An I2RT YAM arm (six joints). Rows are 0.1 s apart.
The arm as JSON. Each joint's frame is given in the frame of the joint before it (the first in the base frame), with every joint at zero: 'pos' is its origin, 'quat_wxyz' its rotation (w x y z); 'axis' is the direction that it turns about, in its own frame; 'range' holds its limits. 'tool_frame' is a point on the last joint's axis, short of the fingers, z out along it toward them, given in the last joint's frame.
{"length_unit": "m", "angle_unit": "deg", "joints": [
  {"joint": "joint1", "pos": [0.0, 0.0, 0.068], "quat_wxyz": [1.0, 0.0, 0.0, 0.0], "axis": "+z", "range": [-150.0, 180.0]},
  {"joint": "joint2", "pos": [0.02, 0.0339, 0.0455], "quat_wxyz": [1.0, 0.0, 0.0, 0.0], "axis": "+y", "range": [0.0, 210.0]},
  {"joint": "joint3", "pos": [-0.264, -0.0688, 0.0], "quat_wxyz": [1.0, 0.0, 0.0, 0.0], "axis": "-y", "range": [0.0, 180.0]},
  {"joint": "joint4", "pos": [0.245, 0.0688, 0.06], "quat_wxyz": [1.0, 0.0, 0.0, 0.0], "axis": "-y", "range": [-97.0, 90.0]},
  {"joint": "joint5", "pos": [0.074, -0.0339, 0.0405], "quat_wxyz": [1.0, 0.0, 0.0, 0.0], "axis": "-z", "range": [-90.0, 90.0]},
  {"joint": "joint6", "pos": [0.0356, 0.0, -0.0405], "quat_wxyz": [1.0, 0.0, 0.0, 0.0], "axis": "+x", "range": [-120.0, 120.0]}
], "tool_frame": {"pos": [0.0, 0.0, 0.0], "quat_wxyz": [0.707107, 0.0, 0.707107, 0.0]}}
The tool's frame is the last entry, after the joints.
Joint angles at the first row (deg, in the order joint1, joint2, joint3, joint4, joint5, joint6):
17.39 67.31 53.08 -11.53 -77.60 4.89
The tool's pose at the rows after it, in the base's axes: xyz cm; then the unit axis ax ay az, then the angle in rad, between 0 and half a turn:
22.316 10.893 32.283 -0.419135 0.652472 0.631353 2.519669
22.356 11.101 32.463 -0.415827 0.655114 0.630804 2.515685
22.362 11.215 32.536 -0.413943 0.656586 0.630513 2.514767
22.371 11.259 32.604 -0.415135 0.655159 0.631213 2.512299
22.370 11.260 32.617 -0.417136 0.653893 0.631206 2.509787
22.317 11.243 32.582 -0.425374 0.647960 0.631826 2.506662
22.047 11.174 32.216 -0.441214 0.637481 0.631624 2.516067
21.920 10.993 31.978 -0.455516 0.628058 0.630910 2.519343
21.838 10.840 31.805 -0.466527 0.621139 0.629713 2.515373
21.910 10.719 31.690 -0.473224 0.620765 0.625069 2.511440
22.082 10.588 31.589 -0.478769 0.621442 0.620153 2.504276
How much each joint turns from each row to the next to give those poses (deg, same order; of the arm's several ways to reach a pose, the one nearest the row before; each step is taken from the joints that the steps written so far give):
0.61 -0.02 0.00 2.64 0.89 2.88
0.46 0.00 0.00 1.51 0.88 1.68
0.26 0.00 0.00 0.61 0.46 0.77
0.09 0.00 -0.02 0.60 -0.02 0.35
0.00 0.00 0.00 0.09 -0.09 -0.20
-0.02 0.00 0.00 -0.38 -0.68 -1.26
0.00 0.04 0.26 -4.04 -1.55 -4.92
-0.35 0.39 0.90 -5.01 -1.47 -5.73
-0.31 0.33 0.65 -3.65 -0.87 -4.53
-0.33 0.75 1.20 -4.30 -0.04 -4.56
-0.41 0.83 1.08 -3.31 0.10 -3.81

